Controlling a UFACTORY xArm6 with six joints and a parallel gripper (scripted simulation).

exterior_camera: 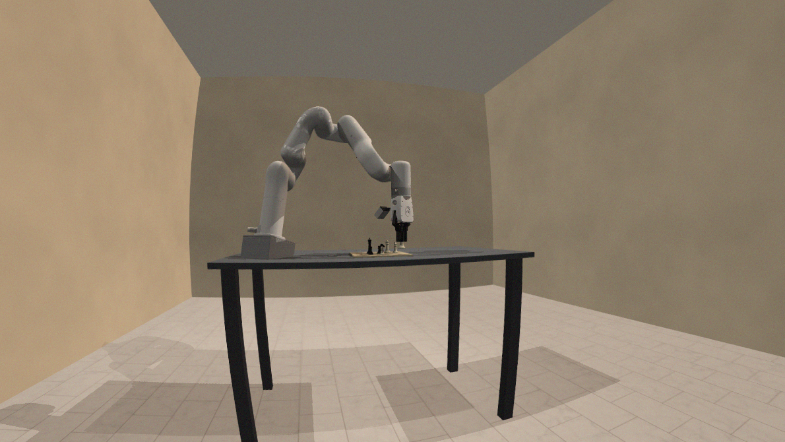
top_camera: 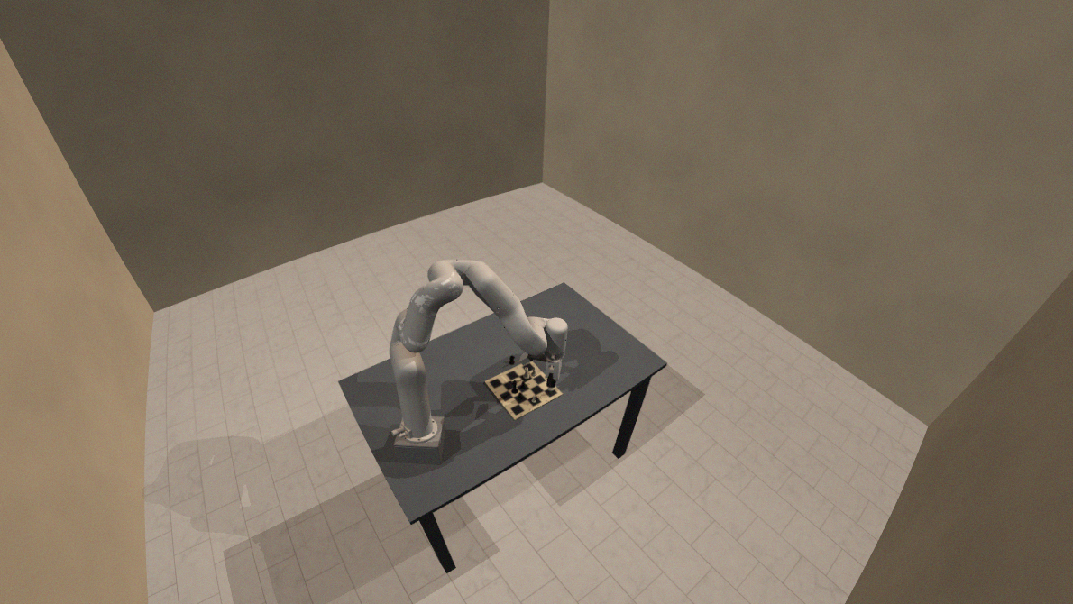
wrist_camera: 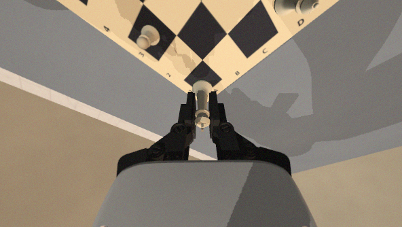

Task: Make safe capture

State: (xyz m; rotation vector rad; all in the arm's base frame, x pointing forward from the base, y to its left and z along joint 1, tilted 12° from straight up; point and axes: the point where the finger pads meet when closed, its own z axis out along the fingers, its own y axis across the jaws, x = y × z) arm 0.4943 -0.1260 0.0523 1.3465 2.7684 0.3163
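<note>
Right now my hand is 8 cm past the white pawn, 1 cm to the right of it and 5 cm above it. Also, from my hand: white bishop: 1 cm below; chessboard: 7 cm behind, 8 cm to the left, 7 cm below.
</note>
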